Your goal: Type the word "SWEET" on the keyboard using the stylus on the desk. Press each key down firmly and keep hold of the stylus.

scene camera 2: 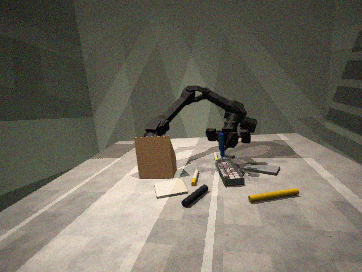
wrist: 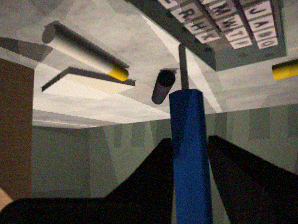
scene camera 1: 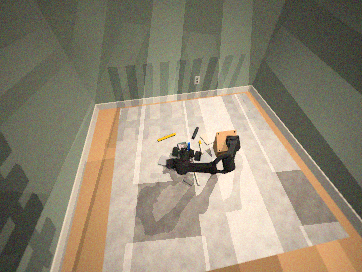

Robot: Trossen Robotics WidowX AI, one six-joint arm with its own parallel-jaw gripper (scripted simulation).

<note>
In view: the gripper (scene camera 2: 222, 149).
The gripper is seen too in the wrist view (wrist: 189, 145).
</note>
